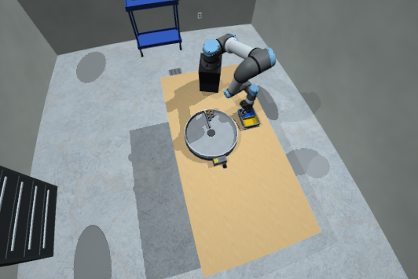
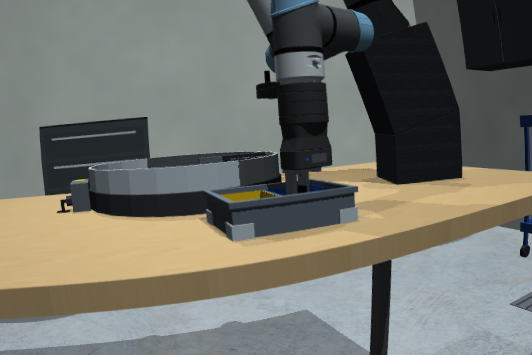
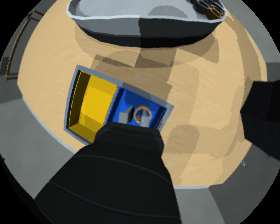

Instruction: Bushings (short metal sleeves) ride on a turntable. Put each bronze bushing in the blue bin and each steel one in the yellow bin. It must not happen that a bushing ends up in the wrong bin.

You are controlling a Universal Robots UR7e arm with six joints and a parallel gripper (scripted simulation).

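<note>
My gripper is now 50 mm short of the grey two-part tray and 20 mm to the right of it. The rest, counted from my hand: round grey turntable (350 mm to the right, 60 mm ahead, 20 mm above).
</note>
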